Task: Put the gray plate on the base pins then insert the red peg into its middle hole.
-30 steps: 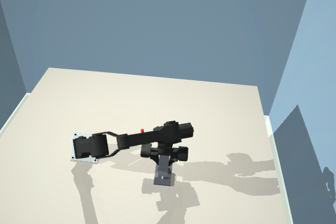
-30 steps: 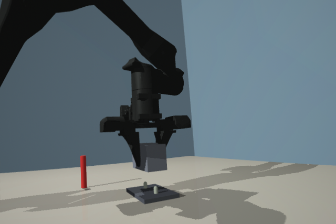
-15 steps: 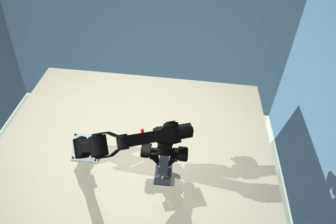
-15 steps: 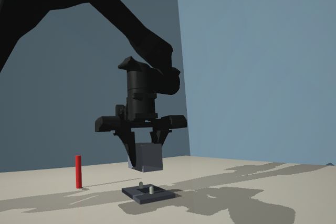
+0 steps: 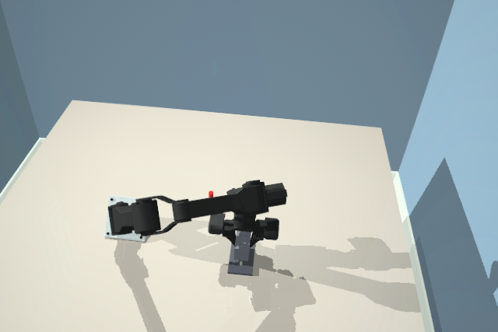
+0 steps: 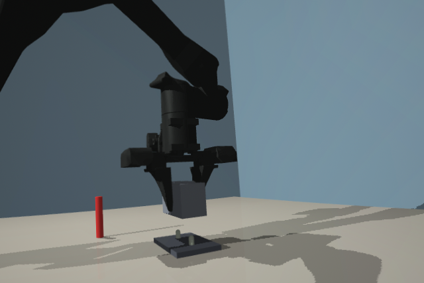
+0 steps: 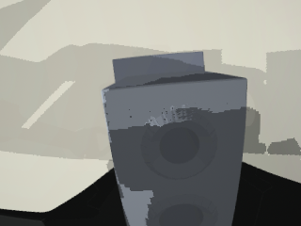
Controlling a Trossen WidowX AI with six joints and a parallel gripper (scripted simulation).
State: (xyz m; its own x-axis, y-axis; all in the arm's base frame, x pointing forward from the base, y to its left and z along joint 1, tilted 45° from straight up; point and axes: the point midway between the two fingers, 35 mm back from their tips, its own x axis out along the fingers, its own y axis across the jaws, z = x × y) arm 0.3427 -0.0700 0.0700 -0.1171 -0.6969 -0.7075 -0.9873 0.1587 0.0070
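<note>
My gripper tip is now 50 mm above the dark base. Also, from my gripper tip: gray plate 30 mm above; red peg 180 mm to the left, 100 mm behind, 20 mm below.
</note>
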